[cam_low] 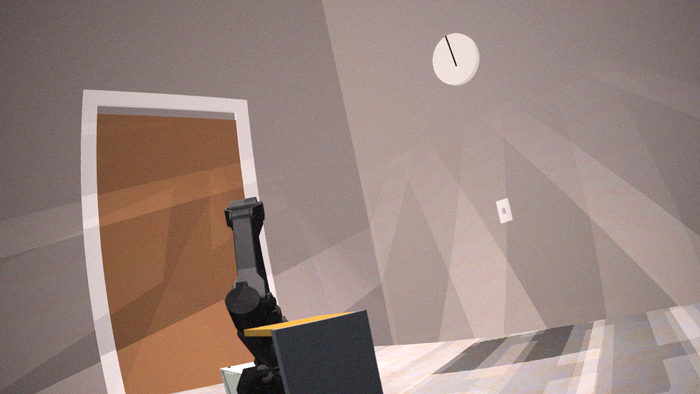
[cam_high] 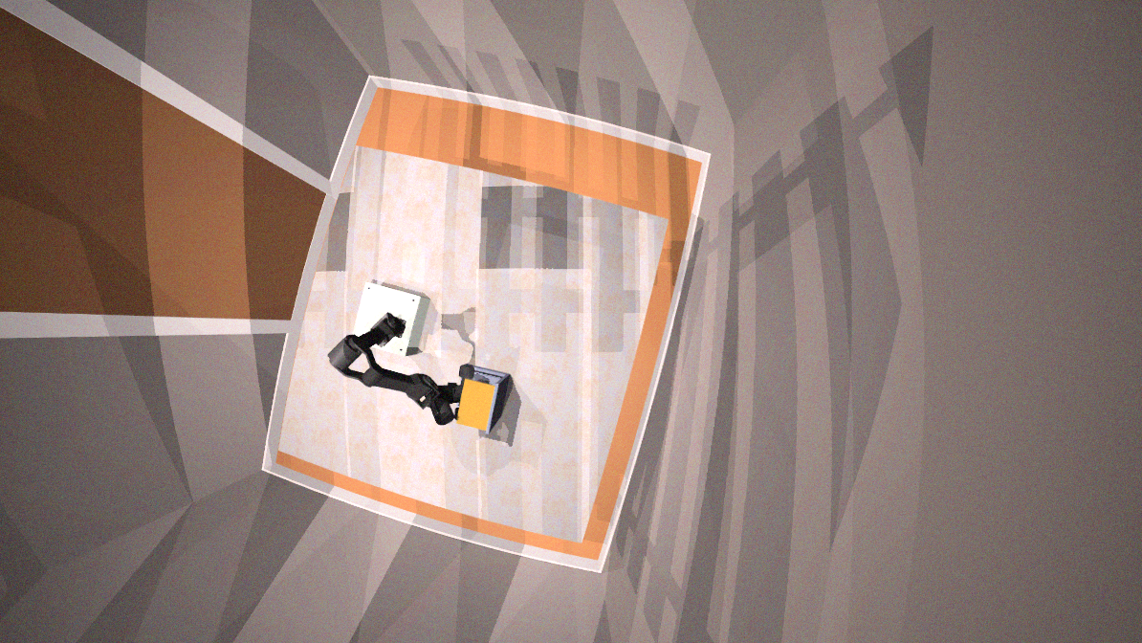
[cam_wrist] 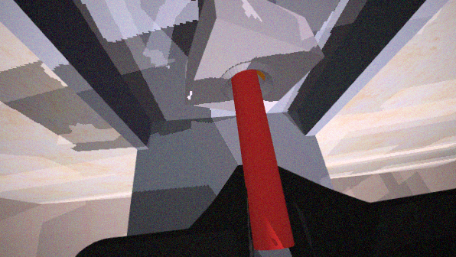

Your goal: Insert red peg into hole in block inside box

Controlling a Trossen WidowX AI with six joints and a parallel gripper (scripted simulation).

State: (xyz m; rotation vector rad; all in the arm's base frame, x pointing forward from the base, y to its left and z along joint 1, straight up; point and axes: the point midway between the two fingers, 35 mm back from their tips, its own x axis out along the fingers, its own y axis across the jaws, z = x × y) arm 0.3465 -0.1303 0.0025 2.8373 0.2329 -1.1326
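My gripper tip is now 30 mm past the red peg and 10 mm above it. Round my gripper tip: orange roof 140 mm above, 10 mm to the right.
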